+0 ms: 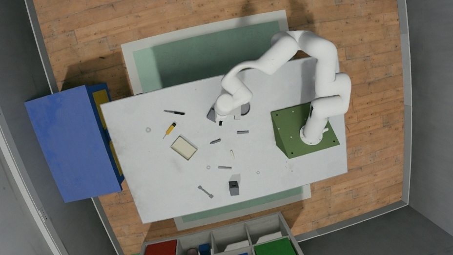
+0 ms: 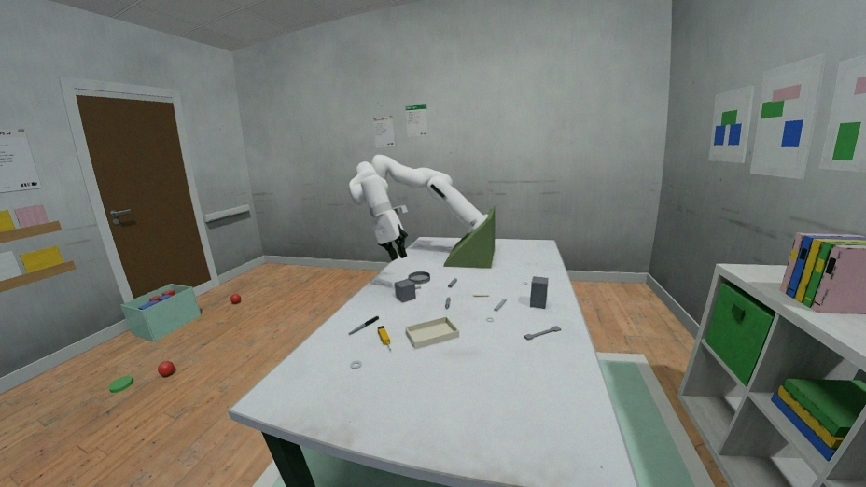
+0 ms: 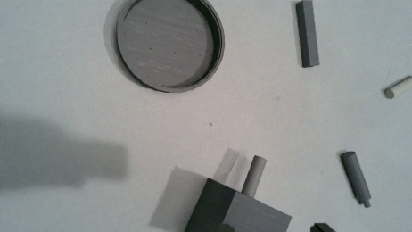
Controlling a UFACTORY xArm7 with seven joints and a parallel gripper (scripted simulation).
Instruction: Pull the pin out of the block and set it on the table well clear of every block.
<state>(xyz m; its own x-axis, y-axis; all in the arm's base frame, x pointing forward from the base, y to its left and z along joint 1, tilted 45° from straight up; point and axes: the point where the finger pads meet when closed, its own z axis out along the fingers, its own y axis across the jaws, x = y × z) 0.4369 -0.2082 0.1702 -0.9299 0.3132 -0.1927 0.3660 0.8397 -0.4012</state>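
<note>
My hand is 13 cm above the light grey pin, 5 cm to the right of it and 1 cm short of it. Also, from my hand: grey bar 18 cm to the left, 15 cm below, 10 cm behind; cream tray 26 cm ahead, 16 cm to the left, 15 cm below; round dish 15 cm below, 13 cm behind, 4 cm to the left.
</note>
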